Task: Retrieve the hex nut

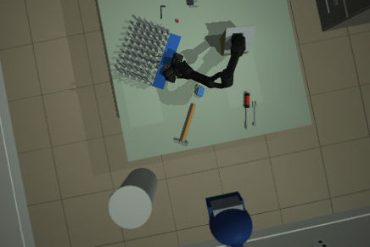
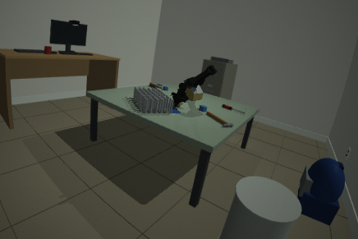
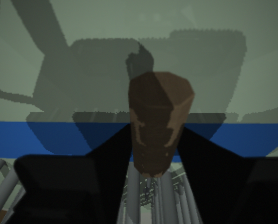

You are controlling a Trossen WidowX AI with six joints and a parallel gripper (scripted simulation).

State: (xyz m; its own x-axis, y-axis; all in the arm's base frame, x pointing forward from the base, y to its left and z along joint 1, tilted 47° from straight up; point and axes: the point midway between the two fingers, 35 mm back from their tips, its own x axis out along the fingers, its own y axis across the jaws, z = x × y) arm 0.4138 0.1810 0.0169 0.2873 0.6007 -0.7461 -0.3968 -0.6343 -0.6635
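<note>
My gripper tip is 20 mm short of the blue taped strip, 50 mm to the left of it and 10 mm above it. The rest, counted from my gripper tip: small red piece: 70 mm behind, 330 mm to the right; then wrench: 550 mm behind, 360 mm to the left, 10 mm below.
</note>
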